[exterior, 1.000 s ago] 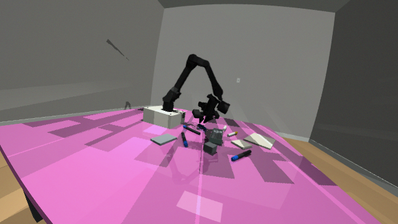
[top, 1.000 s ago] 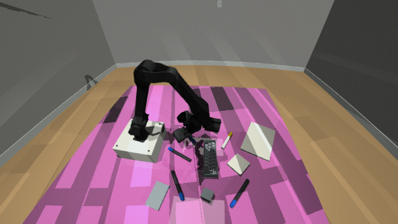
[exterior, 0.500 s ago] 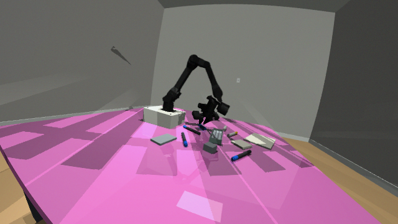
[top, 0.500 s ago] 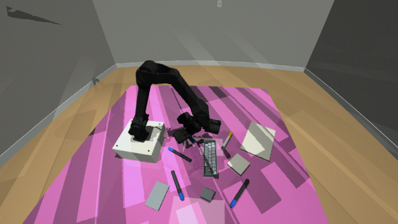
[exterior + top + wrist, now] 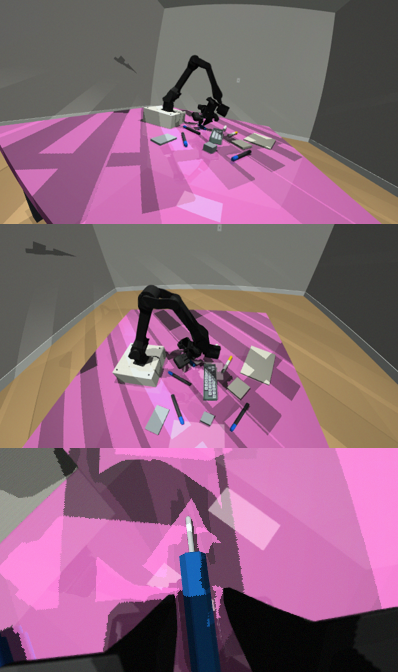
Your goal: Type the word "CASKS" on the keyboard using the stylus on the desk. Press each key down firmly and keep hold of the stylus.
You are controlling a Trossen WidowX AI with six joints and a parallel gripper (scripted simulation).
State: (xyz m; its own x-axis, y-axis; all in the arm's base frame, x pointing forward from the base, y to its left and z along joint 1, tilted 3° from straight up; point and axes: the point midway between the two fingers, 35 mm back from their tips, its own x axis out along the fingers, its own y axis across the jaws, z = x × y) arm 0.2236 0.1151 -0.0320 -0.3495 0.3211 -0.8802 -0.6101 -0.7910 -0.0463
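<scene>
Right now the blue stylus is 10 mm to the left of my gripper tip and 10 mm behind it. The rest, counted from my gripper tip: grey block: 290 mm to the right, 170 mm ahead; then stylus tip: 40 mm behind, 30 mm to the left; then white-and-yellow marker: 230 mm ahead, 20 mm to the left.
</scene>
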